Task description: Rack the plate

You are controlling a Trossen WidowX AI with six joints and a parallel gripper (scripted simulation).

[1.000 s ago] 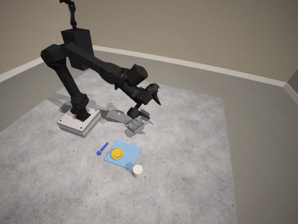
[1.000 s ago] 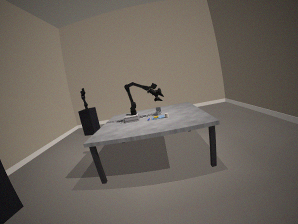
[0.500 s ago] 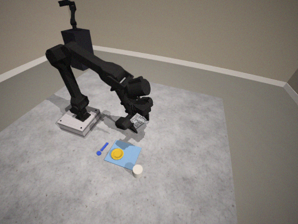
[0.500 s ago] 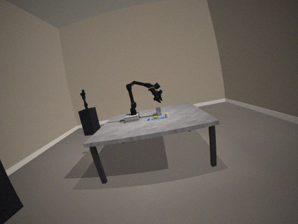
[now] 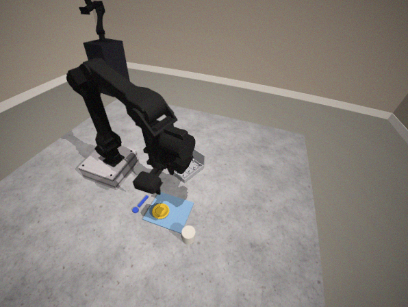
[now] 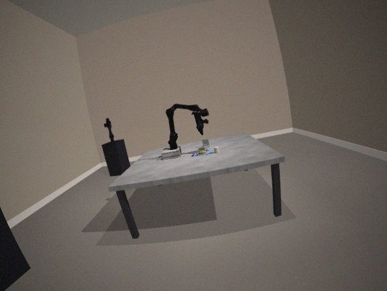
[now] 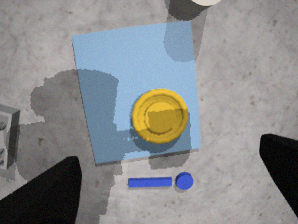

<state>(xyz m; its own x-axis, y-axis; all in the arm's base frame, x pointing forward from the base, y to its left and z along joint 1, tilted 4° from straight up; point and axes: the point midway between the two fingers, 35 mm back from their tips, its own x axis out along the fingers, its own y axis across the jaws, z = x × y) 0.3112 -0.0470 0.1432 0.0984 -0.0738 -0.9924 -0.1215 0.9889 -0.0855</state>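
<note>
My gripper tip is 160 mm above the yellow plate, 30 mm past it and 20 mm to the left of it. Also, from my gripper tip: white cylinder: 150 mm below, 110 mm ahead, 50 mm to the right; light blue mat: 170 mm below, 10 mm to the left; grey dish rack: 220 mm to the left, 150 mm below, 40 mm behind.
</note>
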